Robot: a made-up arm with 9 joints.
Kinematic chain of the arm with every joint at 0, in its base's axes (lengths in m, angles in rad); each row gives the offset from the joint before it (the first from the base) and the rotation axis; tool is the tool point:
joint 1: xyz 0 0 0.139 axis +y
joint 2: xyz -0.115 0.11 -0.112 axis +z
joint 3: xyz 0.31 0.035 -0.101 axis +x
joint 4: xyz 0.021 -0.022 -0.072 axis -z
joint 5: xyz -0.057 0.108 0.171 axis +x
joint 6: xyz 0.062 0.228 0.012 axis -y
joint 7: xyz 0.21 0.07 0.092 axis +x
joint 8: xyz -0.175 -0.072 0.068 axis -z
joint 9: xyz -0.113 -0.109 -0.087 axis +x
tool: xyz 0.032 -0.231 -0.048
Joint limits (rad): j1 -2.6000..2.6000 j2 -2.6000..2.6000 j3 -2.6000..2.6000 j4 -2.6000..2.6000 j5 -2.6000..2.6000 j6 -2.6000..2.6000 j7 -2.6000..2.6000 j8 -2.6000..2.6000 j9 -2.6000..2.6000
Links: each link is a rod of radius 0.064 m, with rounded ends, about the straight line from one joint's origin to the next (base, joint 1, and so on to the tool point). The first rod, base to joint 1, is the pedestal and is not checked.
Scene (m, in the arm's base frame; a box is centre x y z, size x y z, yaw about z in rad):
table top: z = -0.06
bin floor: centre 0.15 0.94 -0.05 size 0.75 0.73 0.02 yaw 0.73
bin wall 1: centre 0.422 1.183 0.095 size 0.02 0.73 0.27 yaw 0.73
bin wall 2: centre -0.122 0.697 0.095 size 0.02 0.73 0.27 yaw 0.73
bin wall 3: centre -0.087 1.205 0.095 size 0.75 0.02 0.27 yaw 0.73
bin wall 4: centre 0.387 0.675 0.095 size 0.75 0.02 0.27 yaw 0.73
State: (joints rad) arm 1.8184 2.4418 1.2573 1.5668 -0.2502 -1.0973 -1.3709 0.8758 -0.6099
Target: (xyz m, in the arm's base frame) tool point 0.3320 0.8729 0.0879
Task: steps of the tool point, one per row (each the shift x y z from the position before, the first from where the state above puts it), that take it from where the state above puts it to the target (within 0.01 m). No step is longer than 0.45 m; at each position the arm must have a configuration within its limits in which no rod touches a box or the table.
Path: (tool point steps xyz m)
1: 0.3272 0.0235 -0.2846
2: 0.1407 -0.1211 -0.3246

